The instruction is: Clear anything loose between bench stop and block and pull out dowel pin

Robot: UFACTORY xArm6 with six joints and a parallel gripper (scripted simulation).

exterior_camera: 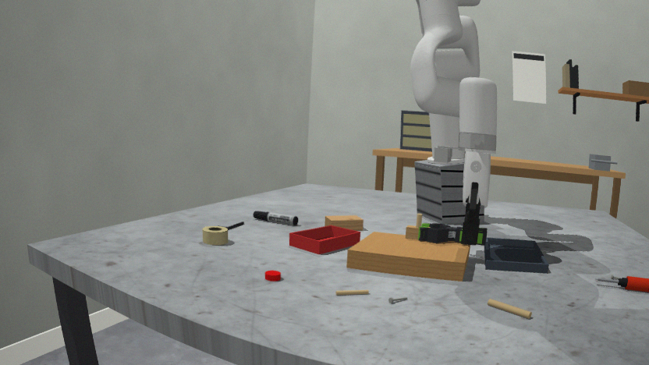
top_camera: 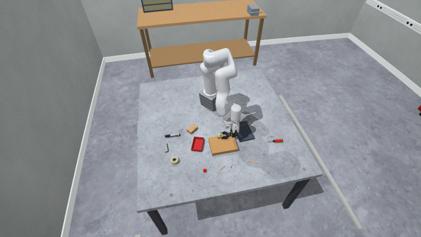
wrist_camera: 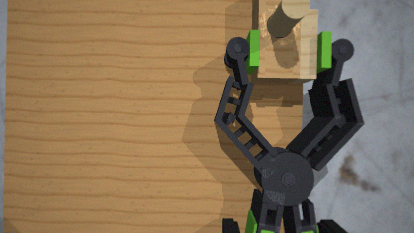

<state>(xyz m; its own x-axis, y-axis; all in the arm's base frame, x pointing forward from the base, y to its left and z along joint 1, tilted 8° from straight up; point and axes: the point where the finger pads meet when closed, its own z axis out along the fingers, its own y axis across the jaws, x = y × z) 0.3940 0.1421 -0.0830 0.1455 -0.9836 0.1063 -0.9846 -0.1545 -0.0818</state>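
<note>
Right now the dowel pin is 100 mm to the right of my hand and 20 mm ahead of it. Round my hand: dark tray (90 mm to the left, 50 mm below, 50 mm behind); then bench board (90 mm to the right, 70 mm ahead, 30 mm below); then wooden block (100 mm to the right, 20 mm ahead, 10 mm below).
</note>
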